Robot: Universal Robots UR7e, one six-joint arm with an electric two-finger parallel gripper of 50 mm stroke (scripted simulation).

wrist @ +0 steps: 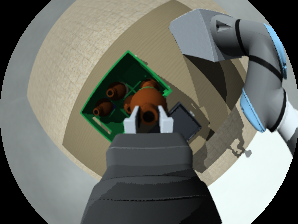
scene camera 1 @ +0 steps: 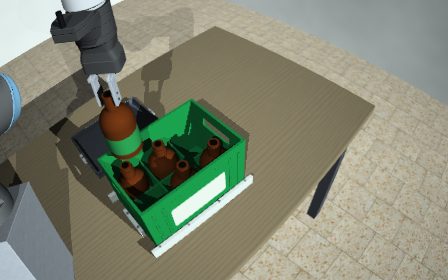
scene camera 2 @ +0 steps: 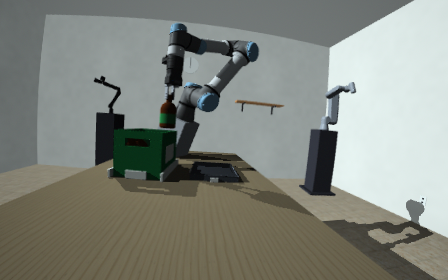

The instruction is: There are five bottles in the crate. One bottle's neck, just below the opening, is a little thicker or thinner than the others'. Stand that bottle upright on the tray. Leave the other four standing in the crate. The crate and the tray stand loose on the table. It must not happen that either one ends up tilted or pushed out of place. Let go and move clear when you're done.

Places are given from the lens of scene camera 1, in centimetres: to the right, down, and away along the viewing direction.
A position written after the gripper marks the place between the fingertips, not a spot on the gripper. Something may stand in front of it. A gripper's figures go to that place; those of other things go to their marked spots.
gripper [scene camera 1: 110,102]: -21, -7, 57
bottle [scene camera 1: 135,182]: -20, 9, 69
crate [scene camera 1: 184,127]: -10, -3, 82
base strip [scene camera 1: 172,240]: -12, 23, 70
The marked spots on the bottle and the crate are 20 cm apart.
